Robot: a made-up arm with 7 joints.
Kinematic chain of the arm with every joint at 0, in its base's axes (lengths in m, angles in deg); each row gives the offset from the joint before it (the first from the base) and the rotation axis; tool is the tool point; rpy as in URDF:
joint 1: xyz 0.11 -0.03 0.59 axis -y
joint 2: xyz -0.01 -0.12 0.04 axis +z
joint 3: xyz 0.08 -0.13 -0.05 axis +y
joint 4: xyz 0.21 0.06 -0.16 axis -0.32 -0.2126 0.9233
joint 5: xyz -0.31 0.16 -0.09 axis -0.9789 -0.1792 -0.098
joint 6: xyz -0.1 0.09 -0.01 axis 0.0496 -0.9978 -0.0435
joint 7: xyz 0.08 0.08 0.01 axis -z
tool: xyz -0.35 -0.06 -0.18 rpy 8.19 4.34 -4
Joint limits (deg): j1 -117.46..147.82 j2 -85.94..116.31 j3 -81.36..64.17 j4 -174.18..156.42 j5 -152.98..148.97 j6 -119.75..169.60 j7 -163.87..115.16
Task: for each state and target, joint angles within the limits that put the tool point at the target. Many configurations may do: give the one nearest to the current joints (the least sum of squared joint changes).
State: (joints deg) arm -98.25 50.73 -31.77 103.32 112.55 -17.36 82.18
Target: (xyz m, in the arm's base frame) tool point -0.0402 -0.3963 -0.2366
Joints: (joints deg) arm -101.84 16.03 -30.24 82.17 133.70 -13.35 80.55
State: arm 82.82 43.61 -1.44 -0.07 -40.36 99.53 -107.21
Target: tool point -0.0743 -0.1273 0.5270
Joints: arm 85.64 41.83 5.51 -18.55 -7.78 113.35 -140.23
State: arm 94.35 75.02 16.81 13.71 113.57 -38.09 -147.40
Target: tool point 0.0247 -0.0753 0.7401
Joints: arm 108.36 82.47 16.93 11.11 136.21 -35.53 -141.16
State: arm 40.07 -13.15 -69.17 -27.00 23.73 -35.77 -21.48
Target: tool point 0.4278 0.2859 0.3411
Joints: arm 33.89 -5.36 -65.00 -29.51 24.26 -34.90 -10.99
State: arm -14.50 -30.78 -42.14 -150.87 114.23 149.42 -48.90
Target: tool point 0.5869 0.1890 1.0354
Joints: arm -5.44 14.10 -40.43 -108.20 124.25 163.18 -77.24
